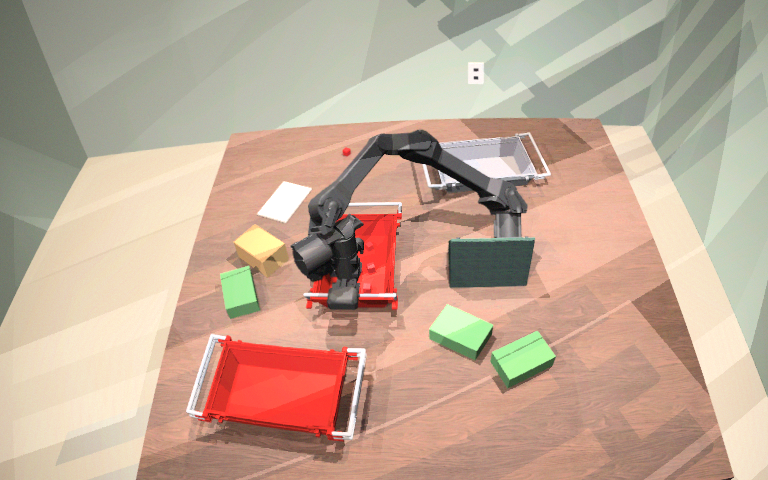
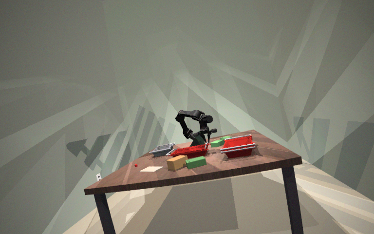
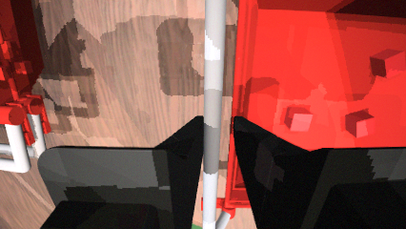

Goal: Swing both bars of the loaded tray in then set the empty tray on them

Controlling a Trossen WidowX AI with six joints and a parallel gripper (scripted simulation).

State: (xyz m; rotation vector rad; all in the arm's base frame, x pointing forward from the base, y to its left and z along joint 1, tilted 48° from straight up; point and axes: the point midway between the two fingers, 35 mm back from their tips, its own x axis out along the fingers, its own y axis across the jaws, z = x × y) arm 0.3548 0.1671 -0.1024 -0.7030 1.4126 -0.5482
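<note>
Right now the grey tray is 300 mm behind my gripper tip, 540 mm to the right of it and 40 mm below it. Round my gripper tip: white sheet 260 mm ahead, 390 mm to the right, 80 mm below; then red cube 120 mm ahead, 620 mm to the right, 70 mm below; then tan box 270 mm ahead, 170 mm to the right, 50 mm below.
</note>
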